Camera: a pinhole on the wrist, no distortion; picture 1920 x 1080 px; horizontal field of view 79.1 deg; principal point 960.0 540.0 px. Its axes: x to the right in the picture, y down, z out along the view. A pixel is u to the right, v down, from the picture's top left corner.
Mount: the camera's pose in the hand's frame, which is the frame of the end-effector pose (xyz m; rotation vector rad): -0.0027 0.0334 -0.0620 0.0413 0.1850 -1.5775
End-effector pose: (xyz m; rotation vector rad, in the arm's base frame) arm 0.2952 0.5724 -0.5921 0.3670 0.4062 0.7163
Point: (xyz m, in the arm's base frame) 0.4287 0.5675 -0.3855
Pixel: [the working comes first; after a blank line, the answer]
In the camera's frame: -0.0276 0.0149 0.3060

855.0 596.6
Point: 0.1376 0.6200 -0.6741
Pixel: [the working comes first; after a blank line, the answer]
In the camera's frame: -0.0351 -0.0446 -0.1029

behind the camera
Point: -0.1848 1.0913 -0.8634
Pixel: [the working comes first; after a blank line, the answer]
In the camera's frame: -0.3969 0.1397 -0.5468

behind the camera
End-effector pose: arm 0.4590 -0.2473 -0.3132 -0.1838 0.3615 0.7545
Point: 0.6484 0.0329 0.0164
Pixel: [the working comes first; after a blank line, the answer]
In the camera's frame: -0.0978 0.1346 0.5012

733.1 852.2
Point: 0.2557 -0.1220 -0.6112
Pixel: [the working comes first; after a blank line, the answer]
In the camera's frame: -0.1745 0.0800 -0.2493

behind the camera
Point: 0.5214 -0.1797 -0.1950
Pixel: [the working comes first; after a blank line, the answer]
In the camera's frame: 0.0019 0.0231 0.2120

970.5 666.5
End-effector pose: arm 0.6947 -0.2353 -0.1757 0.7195 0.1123 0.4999
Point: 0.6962 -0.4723 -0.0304
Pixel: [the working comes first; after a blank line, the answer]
In the camera's frame: 0.0464 -0.1265 0.3142

1131.7 72.0
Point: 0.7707 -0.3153 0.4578
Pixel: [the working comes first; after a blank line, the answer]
In the camera's frame: -0.3852 0.0186 0.5616

162.6 578.4
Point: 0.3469 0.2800 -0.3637
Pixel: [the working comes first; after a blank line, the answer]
In the camera's frame: -0.2390 -0.0274 -0.5272

behind the camera
